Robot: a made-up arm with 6 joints.
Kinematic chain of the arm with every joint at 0, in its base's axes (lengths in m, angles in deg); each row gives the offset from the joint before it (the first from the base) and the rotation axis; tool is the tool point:
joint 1: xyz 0 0 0.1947 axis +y
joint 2: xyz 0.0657 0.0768 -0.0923 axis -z
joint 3: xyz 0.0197 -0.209 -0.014 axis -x
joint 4: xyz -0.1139 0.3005 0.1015 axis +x
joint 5: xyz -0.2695 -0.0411 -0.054 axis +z
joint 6: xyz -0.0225 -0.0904 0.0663 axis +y
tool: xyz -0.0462 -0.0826 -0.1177
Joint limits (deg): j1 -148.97..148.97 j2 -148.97..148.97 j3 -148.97..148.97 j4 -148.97..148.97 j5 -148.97..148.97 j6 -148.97..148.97
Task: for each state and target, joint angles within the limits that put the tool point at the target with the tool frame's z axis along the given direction. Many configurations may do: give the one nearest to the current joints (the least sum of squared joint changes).
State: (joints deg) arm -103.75 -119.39 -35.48 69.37 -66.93 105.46
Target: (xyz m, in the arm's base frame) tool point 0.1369 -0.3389 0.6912 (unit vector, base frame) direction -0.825 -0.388 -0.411
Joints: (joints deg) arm -63.75 -103.81 -75.26 98.43 -105.27 130.04
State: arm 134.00 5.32 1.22 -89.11 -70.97 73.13
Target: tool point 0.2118 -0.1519 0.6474 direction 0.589 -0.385 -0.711
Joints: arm 95.35 -25.26 -33.79 -71.02 -64.51 81.92
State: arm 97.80 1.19 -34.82 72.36 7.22 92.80
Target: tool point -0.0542 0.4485 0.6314 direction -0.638 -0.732 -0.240
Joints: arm 109.44 32.11 19.93 99.88 -37.39 73.15
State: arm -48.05 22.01 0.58 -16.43 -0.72 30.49
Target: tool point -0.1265 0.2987 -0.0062 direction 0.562 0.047 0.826
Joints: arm -57.75 49.18 35.62 -17.14 39.21 52.77
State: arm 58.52 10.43 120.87 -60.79 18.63 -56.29
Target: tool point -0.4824 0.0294 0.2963 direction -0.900 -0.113 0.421
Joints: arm 69.18 17.35 139.56 -76.98 13.39 -41.71
